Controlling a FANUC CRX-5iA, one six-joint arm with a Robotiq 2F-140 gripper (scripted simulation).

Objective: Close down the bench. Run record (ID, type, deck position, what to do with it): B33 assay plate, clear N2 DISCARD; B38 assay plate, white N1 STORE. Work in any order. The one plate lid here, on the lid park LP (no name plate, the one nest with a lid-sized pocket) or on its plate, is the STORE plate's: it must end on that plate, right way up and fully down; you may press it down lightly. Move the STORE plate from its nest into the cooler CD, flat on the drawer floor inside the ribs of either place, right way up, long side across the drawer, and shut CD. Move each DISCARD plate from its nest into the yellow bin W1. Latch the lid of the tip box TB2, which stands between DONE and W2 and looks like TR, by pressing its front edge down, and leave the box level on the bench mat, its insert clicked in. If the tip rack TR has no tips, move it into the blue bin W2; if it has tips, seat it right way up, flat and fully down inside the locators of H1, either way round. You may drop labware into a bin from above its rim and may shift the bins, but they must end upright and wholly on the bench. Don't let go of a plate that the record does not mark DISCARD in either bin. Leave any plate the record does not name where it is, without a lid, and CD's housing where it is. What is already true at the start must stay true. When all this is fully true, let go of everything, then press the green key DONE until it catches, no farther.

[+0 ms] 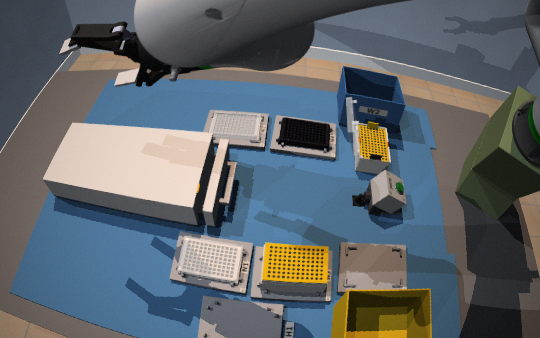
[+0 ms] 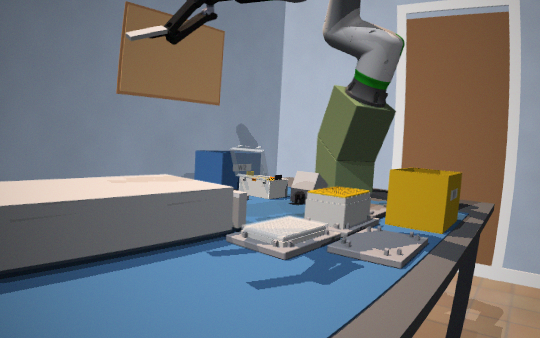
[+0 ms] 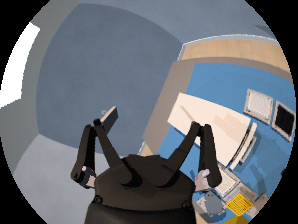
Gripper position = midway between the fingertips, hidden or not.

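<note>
Cooler CD [image 2: 57, 221] is visible; image 1 also shows the cooler CD [image 1: 157, 173], as does image 3, with the cooler CD [image 3: 229, 127]. Tip rack TR [image 1: 286, 268] is visible, and image 2 also shows the tip rack TR [image 2: 332, 205]. Blue bin W2 [image 1: 371, 85] is visible, and image 2 also shows the blue bin W2 [image 2: 213, 167]; the blue bin W2 is out of frame in image 3. Tip box TB2 [image 2: 249, 163] is visible; the tip box TB2 is out of frame in image 3. Also visible: a yellow bin W1 [image 2: 422, 199], a black plate [image 1: 319, 133], a DONE key [image 1: 385, 191] and the gripper [image 1: 92, 64].
</note>
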